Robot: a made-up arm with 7 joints.
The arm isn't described. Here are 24 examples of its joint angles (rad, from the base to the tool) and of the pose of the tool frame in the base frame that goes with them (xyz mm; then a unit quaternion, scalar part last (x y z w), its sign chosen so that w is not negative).
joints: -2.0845 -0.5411 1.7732 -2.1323 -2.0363 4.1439 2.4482
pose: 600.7 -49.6 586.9 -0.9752 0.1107 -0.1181 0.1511
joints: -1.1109 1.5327 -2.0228 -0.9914 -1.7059 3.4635 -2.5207
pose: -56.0 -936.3 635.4 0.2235 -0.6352 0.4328 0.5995
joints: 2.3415 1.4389 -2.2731 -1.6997 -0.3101 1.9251 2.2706
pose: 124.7 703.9 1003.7 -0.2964 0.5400 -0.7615 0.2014
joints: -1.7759 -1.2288 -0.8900 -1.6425 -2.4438 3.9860 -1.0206
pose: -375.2 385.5 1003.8 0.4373 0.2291 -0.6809 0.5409
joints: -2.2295 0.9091 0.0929 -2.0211 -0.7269 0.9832 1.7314
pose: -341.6 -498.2 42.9 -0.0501 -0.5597 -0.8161 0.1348
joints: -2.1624 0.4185 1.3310 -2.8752 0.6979 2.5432 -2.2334
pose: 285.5 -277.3 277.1 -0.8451 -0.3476 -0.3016 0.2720
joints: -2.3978 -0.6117 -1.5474 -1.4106 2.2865 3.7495 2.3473
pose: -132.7 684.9 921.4 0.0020 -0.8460 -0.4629 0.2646
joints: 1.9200 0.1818 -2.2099 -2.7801 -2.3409 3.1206 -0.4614
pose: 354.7 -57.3 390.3 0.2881 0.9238 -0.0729 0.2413
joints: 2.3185 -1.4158 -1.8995 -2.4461 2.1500 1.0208 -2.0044
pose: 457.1 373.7 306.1 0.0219 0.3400 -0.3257 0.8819
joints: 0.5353 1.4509 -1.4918 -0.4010 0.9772 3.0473 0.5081
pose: 952.7 386.0 644.4 -0.7084 -0.0197 -0.7042 0.0447
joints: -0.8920 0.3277 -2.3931 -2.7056 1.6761 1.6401 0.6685
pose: -480.4 91.8 451.4 0.6164 0.4721 -0.5136 0.3654
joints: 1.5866 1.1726 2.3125 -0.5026 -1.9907 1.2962 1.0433
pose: -233.3 911.5 1037.1 -0.8447 -0.4922 0.0259 0.2086
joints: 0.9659 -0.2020 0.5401 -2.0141 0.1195 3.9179 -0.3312
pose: 0.5 559.8 926.5 -0.3196 -0.3931 -0.7256 0.4656
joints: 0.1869 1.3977 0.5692 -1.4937 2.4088 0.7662 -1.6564
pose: 637.0 540.2 13.0 -0.0636 0.1372 -0.2989 0.9422
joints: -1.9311 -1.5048 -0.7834 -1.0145 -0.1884 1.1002 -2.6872
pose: -106.7 908.2 931.3 0.7437 -0.1041 -0.2549 0.6092
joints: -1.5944 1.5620 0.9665 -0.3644 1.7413 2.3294 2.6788
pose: 105.5 -1066.0 315.6 0.4895 -0.0040 0.5136 0.7047
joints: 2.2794 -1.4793 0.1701 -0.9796 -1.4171 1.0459 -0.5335
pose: 498.9 -664.0 1096.5 -0.6545 -0.4304 -0.5404 0.3071
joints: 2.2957 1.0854 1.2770 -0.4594 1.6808 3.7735 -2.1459
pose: -729.9 553.6 798.8 -0.4644 -0.6513 0.0080 0.6001
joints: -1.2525 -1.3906 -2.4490 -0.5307 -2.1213 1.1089 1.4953
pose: -489.1 981.7 419.6 0.6930 0.1852 0.6941 0.0611
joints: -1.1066 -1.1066 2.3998 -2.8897 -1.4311 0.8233 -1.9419
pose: 275.1 72.0 188.6 -0.1640 -0.1536 -0.9185 0.3253
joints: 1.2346 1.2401 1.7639 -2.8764 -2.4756 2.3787 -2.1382
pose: -356.0 -89.1 499.1 -0.8068 -0.2693 0.5197 0.0798
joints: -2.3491 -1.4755 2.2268 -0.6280 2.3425 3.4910 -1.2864
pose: 866.0 440.3 386.1 0.7741 -0.0274 0.6322 0.0180
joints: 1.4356 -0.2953 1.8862 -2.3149 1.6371 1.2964 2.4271
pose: -637.1 -147.2 459.8 0.7147 0.0689 0.1598 0.6774
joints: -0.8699 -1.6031 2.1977 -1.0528 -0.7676 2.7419 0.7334
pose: -261.0 916.7 87.3 0.3053 0.7591 0.5540 0.1540
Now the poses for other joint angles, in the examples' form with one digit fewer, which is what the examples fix.
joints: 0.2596 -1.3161 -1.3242 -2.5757 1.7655 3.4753 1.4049
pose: 123 -456 505 0.597 0.588 0.238 0.491
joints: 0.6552 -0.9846 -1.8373 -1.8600 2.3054 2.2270 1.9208
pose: 108 -786 453 0.502 0.000 0.468 0.727
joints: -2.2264 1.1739 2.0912 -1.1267 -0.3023 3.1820 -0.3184
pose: -72 -802 1049 0.286 -0.348 0.889 0.084
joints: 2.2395 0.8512 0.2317 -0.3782 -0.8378 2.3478 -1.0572
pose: -624 662 1065 0.166 -0.787 -0.593 0.048
